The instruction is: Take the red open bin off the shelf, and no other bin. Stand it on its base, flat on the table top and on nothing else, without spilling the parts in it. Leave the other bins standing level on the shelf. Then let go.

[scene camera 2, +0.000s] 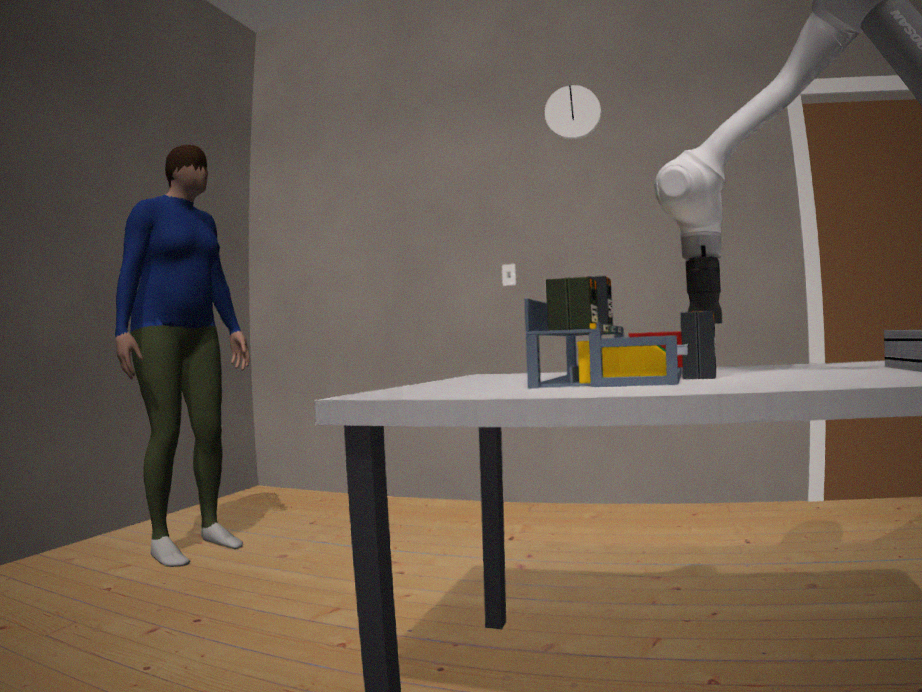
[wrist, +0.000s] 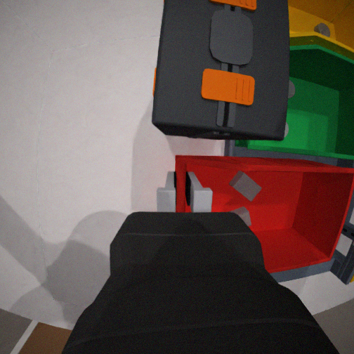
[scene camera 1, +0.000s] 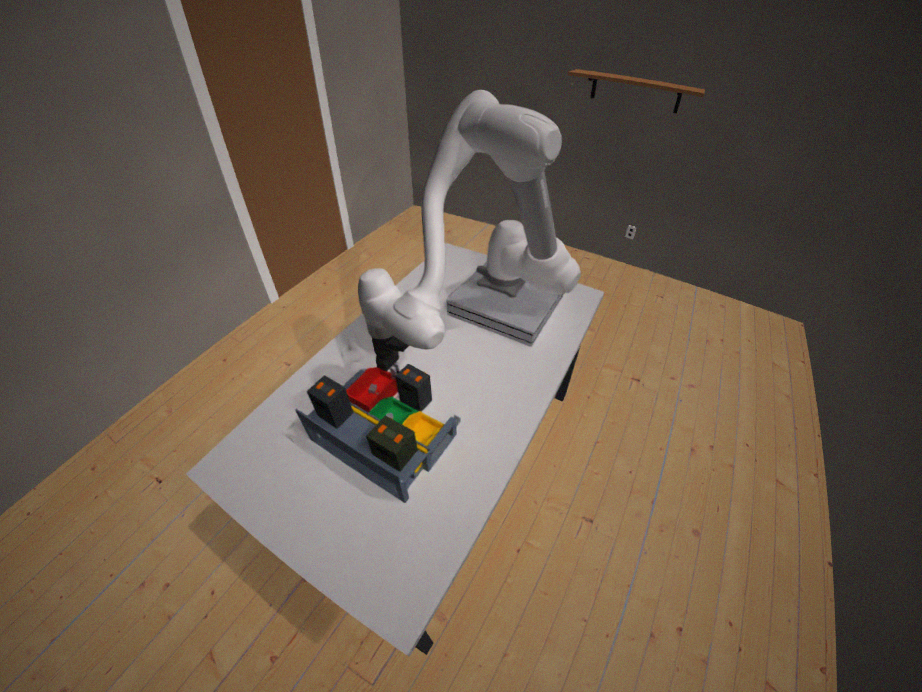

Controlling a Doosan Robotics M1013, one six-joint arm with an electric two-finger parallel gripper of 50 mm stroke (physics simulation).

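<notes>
The red open bin has its front wall between my fingers. In the wrist view this wall juts out past the shelf's front edge; the bin looks raised and roughly level. Two grey parts lie in it. My gripper is shut on that wall; its fingertips are hidden in scene view 2. The green bin and the yellow bin stand in the blue-grey shelf. The bin's underside is hidden.
A dark case stands on the table in front of the green bin, close beside the red bin. Another dark case and an olive case stand on the shelf's upper board.
</notes>
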